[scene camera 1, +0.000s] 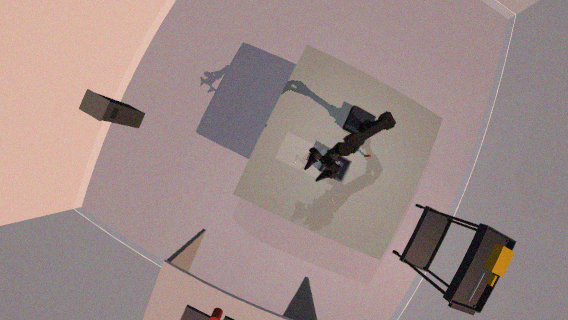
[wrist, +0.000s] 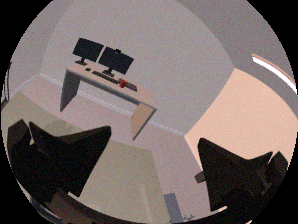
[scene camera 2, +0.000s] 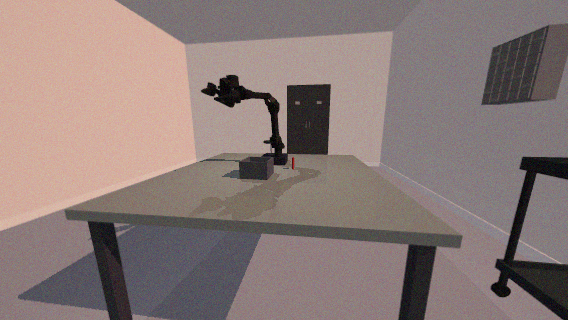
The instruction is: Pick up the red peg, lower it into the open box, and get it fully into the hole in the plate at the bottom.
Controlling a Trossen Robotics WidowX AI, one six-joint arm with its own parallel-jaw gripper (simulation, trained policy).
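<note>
So you can picture it, my gripper's here, that's my gripper (wrist: 155, 137), and I can see a dark box (scene camera 2: 259, 168) as well.
</note>
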